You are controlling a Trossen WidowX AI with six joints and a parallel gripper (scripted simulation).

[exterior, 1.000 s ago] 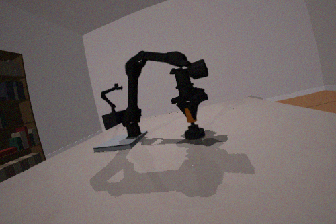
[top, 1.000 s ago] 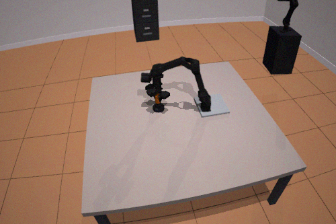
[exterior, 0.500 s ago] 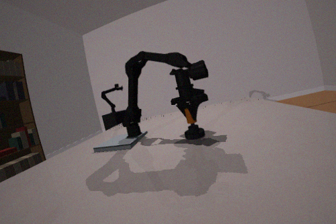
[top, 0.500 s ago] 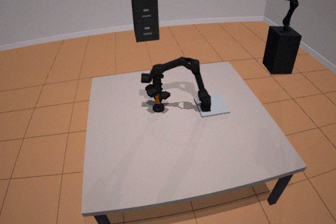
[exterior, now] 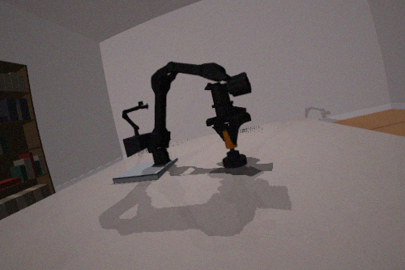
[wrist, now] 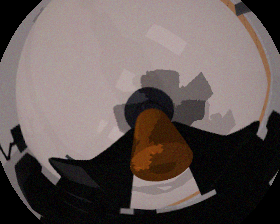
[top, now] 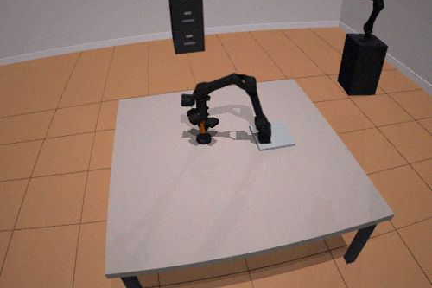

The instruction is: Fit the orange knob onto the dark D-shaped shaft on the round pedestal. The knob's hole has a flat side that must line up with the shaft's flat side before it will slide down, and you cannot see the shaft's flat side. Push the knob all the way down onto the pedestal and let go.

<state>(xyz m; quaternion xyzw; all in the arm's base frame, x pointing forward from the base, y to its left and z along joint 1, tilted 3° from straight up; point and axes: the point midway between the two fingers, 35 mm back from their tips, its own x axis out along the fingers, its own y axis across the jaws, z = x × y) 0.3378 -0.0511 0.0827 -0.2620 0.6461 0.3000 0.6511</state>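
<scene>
Right now the orange knob is 2 cm above my gripper tip. From my gripper tip the other things lie so: round pedestal: 4 cm below.
</scene>
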